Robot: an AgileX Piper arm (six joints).
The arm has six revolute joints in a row. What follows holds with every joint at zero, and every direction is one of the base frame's. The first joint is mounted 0.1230 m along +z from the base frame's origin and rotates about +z. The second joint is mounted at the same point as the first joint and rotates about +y. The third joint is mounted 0.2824 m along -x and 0.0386 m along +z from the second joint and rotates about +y. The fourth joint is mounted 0.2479 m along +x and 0.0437 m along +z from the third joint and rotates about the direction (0.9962, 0, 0.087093). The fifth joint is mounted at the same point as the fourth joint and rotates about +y. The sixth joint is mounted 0.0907 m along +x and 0.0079 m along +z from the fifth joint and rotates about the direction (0.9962, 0, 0.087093). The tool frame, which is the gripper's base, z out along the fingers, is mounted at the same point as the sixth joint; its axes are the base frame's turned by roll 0.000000, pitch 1.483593 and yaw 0.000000 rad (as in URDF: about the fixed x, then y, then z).
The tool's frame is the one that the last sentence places.
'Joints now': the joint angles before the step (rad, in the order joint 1, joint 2, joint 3, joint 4, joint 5, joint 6). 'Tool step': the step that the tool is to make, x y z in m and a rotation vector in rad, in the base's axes. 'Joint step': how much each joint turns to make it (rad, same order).
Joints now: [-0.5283, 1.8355, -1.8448, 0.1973, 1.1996, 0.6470]
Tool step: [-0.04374, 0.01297, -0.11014, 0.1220, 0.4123, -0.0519]
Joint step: [-0.0022, -0.0256, 0.4333, -0.1199, 0.0019, 0.0653]
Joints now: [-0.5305, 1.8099, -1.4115, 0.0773, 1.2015, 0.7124]
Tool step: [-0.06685, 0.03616, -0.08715, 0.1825, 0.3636, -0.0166]
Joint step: [-0.0015, 0.0063, 0.3958, -0.0261, 0.0022, 0.0282]
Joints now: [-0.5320, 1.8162, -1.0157, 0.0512, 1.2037, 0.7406]
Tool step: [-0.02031, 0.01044, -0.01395, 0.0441, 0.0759, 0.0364]
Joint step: [0.0000, -0.0052, 0.0941, -0.0153, 0.0000, -0.0280]
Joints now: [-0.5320, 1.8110, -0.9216, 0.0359, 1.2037, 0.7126]
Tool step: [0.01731, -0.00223, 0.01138, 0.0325, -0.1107, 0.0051]
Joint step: [0.0000, -0.0044, -0.0628, 0.0814, -0.0069, -0.0675]
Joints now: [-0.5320, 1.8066, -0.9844, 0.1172, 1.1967, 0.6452]
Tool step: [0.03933, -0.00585, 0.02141, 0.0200, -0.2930, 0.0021]
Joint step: [0.0019, 0.0000, -0.1137, 0.1874, -0.1046, -0.1411]
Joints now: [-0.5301, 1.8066, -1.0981, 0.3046, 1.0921, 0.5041]
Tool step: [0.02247, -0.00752, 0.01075, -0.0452, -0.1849, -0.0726]
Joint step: [0.0000, 0.0000, -0.0439, 0.0987, -0.1400, -0.0241]
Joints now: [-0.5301, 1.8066, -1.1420, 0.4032, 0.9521, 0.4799]
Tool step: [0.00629, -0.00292, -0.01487, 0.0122, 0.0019, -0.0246]
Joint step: [0.0000, 0.0473, -0.0021, 0.0228, -0.0402, -0.0017]
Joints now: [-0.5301, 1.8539, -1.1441, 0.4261, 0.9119, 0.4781]
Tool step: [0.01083, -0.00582, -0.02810, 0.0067, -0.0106, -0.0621]
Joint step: [0.0000, 0.0843, 0.0000, 0.0483, -0.0994, -0.0018]
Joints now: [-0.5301, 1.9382, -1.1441, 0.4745, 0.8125, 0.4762]
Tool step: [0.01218, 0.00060, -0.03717, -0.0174, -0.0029, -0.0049]
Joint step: [0.0224, 0.1066, -0.0007, 0.0407, -0.1169, -0.0436]
